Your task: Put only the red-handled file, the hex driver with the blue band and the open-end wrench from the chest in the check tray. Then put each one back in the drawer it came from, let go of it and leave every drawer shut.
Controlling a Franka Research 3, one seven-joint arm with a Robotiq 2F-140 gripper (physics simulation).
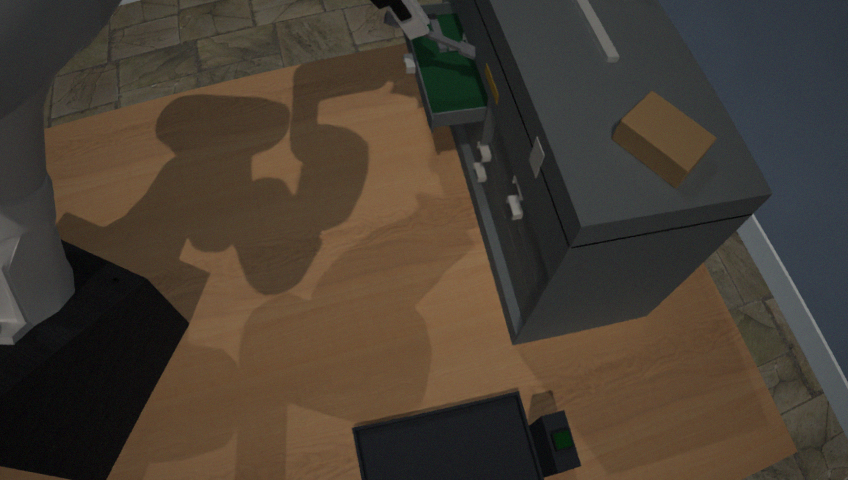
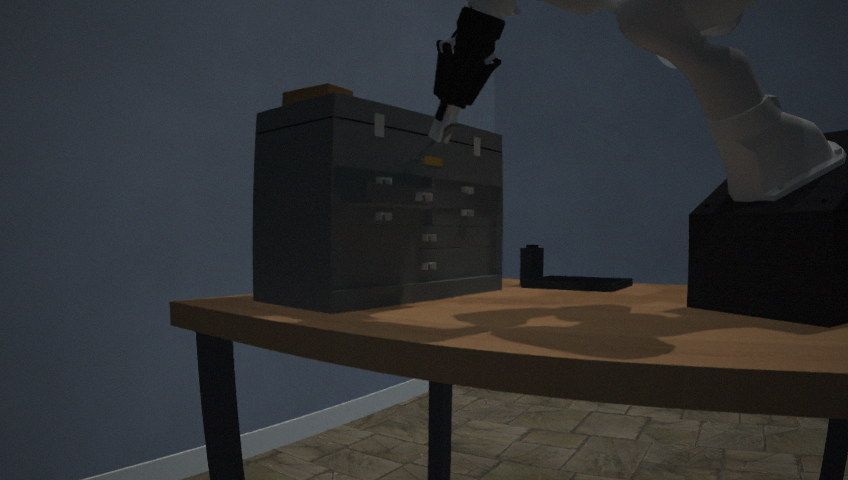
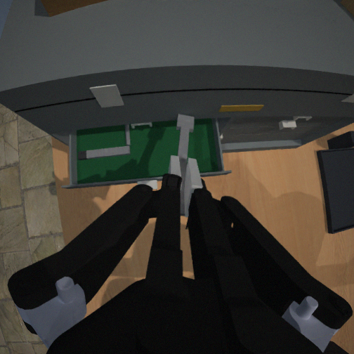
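My gripper (image 1: 418, 23) (image 2: 441, 130) (image 3: 180, 169) is shut on the grey open-end wrench (image 1: 455, 44) (image 3: 184, 142). The wrench sticks out from the fingertips toward the chest (image 1: 630, 282) (image 2: 291, 214) (image 3: 175, 40), above an open green-lined drawer (image 1: 461, 116) (image 3: 100, 183), and casts a shadow on the lining. The fingertips are over the drawer's front edge. The black check tray (image 1: 440, 411) (image 2: 586, 283) (image 3: 325, 195) is on the table; no tool shows on its visible part. The red-handled file and the blue-banded hex driver do not show.
A grey L-shaped tool (image 3: 107, 151) with a dark end lies in the open drawer's left part. A small black box with a green screen (image 1: 555, 443) (image 2: 531, 265) stands beside the tray. A wooden block (image 1: 666, 139) (image 2: 315, 93) lies on the chest's top. White handles stick out from drawer fronts.
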